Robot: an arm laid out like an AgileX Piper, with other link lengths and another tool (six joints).
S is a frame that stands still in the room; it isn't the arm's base.
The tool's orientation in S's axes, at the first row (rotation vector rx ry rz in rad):
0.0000, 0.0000, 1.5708
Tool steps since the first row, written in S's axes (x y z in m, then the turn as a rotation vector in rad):
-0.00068, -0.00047, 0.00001, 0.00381, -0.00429, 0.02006
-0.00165, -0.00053, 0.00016, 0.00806, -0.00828, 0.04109
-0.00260, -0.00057, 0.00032, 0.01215, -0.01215, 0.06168
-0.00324, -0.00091, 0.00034, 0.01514, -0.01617, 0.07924
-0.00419, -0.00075, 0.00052, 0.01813, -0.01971, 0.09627
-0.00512, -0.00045, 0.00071, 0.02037, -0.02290, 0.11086
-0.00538, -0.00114, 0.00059, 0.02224, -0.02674, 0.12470
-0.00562, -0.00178, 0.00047, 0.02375, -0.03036, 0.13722
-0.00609, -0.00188, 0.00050, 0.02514, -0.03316, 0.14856
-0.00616, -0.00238, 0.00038, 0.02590, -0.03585, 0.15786
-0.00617, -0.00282, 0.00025, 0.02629, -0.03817, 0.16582
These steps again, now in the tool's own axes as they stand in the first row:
-0.00047, 0.00068, 0.00001, -0.00429, -0.00381, 0.02006
-0.00053, 0.00165, 0.00016, -0.00828, -0.00806, 0.04109
-0.00057, 0.00260, 0.00032, -0.01215, -0.01215, 0.06168
-0.00091, 0.00324, 0.00034, -0.01617, -0.01514, 0.07924
-0.00075, 0.00419, 0.00052, -0.01971, -0.01813, 0.09627
-0.00045, 0.00512, 0.00071, -0.02290, -0.02037, 0.11086
-0.00114, 0.00538, 0.00059, -0.02674, -0.02224, 0.12470
-0.00178, 0.00562, 0.00047, -0.03036, -0.02375, 0.13722
-0.00188, 0.00609, 0.00050, -0.03316, -0.02514, 0.14856
-0.00238, 0.00616, 0.00038, -0.03585, -0.02590, 0.15786
-0.00282, 0.00617, 0.00025, -0.03817, -0.02629, 0.16582

